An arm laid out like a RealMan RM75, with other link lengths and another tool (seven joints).
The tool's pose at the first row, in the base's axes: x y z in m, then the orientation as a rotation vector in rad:
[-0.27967, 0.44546, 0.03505, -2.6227, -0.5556, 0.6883]
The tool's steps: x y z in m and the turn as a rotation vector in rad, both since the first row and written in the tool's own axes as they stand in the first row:
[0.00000, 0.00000, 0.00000, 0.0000, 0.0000, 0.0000]
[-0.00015, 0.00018, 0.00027, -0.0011, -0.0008, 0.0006]
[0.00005, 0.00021, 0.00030, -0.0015, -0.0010, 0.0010]
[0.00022, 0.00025, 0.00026, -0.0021, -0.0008, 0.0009]
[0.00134, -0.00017, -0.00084, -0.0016, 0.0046, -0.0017]
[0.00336, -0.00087, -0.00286, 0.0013, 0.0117, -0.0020]
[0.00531, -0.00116, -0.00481, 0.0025, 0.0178, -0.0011]
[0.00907, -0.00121, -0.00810, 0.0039, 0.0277, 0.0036]
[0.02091, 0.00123, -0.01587, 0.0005, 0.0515, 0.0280]
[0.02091, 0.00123, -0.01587, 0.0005, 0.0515, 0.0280]
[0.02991, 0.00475, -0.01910, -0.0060, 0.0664, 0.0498]
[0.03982, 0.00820, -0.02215, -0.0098, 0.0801, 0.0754]
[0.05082, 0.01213, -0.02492, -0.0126, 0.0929, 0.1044]
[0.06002, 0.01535, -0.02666, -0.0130, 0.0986, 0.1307]
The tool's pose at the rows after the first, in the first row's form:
[-0.27967, 0.44546, 0.03505, -2.6227, -0.5556, 0.6883]
[-0.27988, 0.44531, 0.03481, -2.6238, -0.5556, 0.6894]
[-0.27973, 0.44538, 0.03469, -2.6243, -0.5553, 0.6898]
[-0.27956, 0.44541, 0.03464, -2.6249, -0.5557, 0.6894]
[-0.27820, 0.44601, 0.03530, -2.6243, -0.5572, 0.6814]
[-0.27570, 0.44703, 0.03647, -2.6229, -0.5541, 0.6721]
[-0.27319, 0.44768, 0.03744, -2.6234, -0.5506, 0.6642]
[-0.26844, 0.44863, 0.03870, -2.6261, -0.5410, 0.6525]
[-0.25416, 0.45003, 0.03940, -2.6443, -0.5045, 0.6273]
[-0.25416, 0.45003, 0.03940, -2.6443, -0.5045, 0.6273]
[-0.24426, 0.45034, 0.03703, -2.6623, -0.4752, 0.6128]
[-0.23373, 0.45118, 0.03420, -2.6787, -0.4398, 0.6013]
[-0.22235, 0.45217, 0.03051, -2.6950, -0.3996, 0.5919]
[-0.21316, 0.45320, 0.02699, -2.7064, -0.3638, 0.5915]

